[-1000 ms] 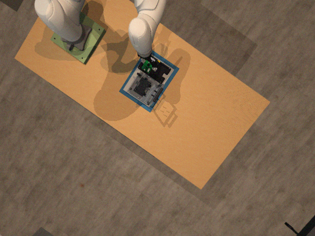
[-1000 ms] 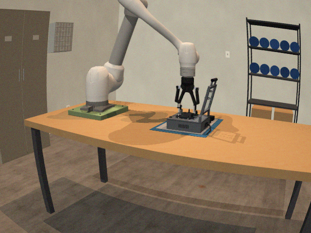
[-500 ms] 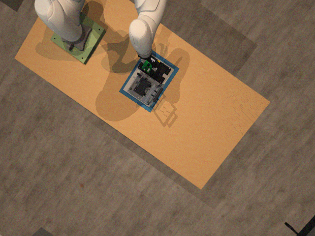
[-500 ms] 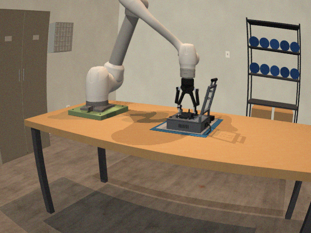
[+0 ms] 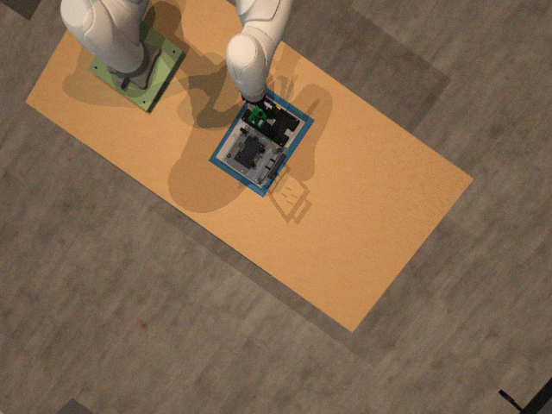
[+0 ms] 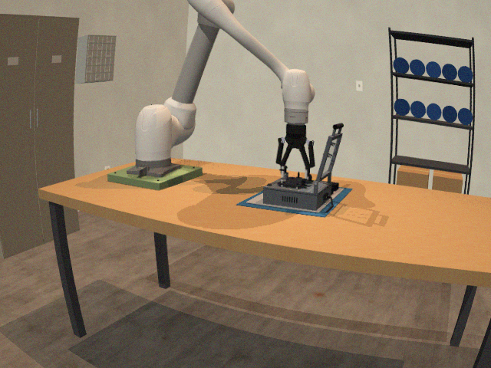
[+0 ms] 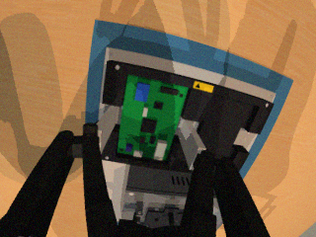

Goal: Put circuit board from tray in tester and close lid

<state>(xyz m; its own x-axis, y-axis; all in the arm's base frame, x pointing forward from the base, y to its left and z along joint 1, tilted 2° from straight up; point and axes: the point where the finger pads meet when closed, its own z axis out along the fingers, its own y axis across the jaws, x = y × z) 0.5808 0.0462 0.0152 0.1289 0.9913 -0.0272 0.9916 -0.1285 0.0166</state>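
The green circuit board is 20 mm below my hand. Round my hand: lid 160 mm ahead, 190 mm to the right, 140 mm above; then latch hook 20 mm behind, 110 mm to the right, 50 mm above; then grey tester 70 mm ahead, 140 mm to the right, 70 mm above.
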